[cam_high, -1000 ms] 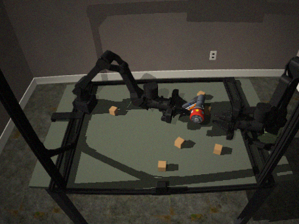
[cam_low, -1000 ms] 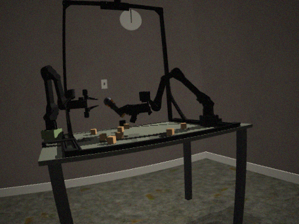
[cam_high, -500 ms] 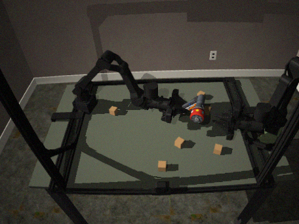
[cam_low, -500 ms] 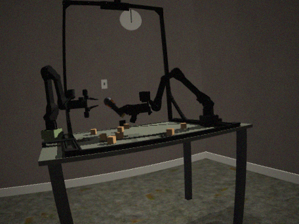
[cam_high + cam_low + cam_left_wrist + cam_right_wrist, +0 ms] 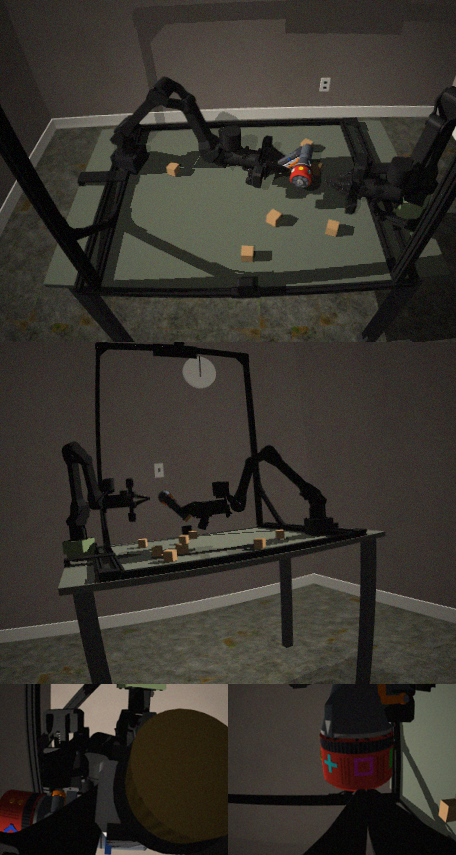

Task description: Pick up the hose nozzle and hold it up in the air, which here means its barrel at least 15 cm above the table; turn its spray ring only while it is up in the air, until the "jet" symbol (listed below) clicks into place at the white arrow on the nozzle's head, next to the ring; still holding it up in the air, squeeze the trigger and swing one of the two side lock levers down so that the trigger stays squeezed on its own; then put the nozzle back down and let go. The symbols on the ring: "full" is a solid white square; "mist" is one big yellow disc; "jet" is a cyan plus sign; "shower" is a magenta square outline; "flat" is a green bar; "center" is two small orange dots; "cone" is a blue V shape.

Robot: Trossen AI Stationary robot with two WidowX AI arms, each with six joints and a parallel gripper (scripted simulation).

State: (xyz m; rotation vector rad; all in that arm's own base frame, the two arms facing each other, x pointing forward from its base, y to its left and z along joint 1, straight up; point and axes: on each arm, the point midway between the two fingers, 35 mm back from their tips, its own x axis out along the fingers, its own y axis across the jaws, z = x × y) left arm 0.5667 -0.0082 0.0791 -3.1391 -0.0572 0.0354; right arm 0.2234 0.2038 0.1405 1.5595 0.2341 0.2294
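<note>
My right hand is 100 mm to the right of the red spray ring.
</note>
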